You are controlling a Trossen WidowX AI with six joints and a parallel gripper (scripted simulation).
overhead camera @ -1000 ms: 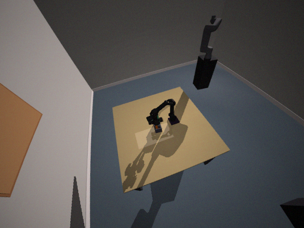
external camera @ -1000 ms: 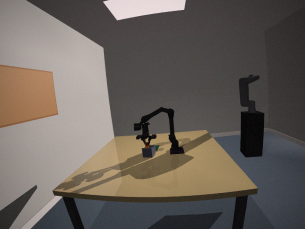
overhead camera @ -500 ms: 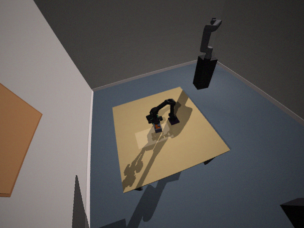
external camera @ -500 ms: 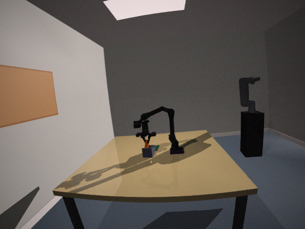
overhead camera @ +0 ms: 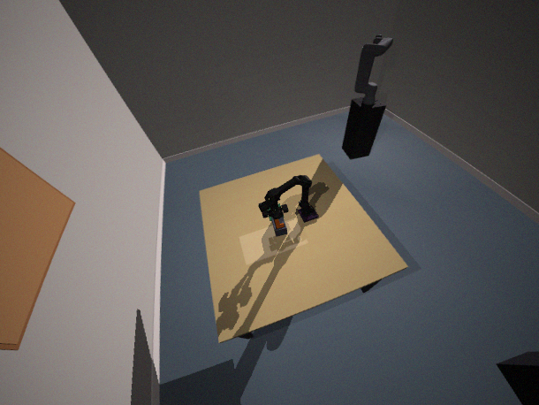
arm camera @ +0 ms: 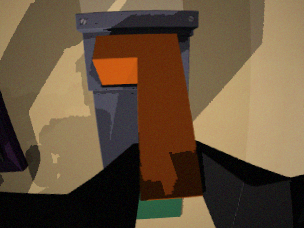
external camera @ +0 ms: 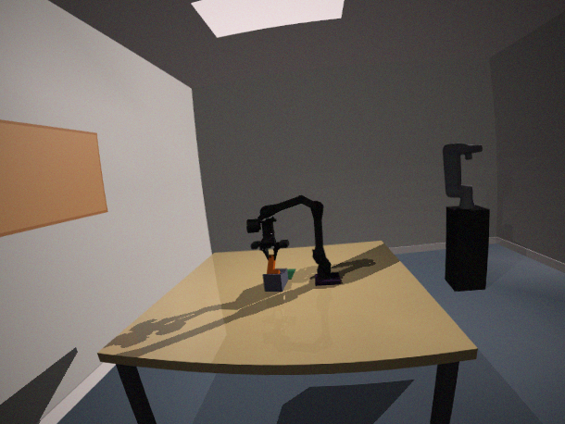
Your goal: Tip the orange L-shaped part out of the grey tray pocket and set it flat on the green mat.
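Right now my gripper tip is 1 cm past the green mat, 14 cm to the left of it and 15 cm above it. Round my gripper tip: orange L-shaped part 2 cm behind, 3 cm to the left, 3 cm below.
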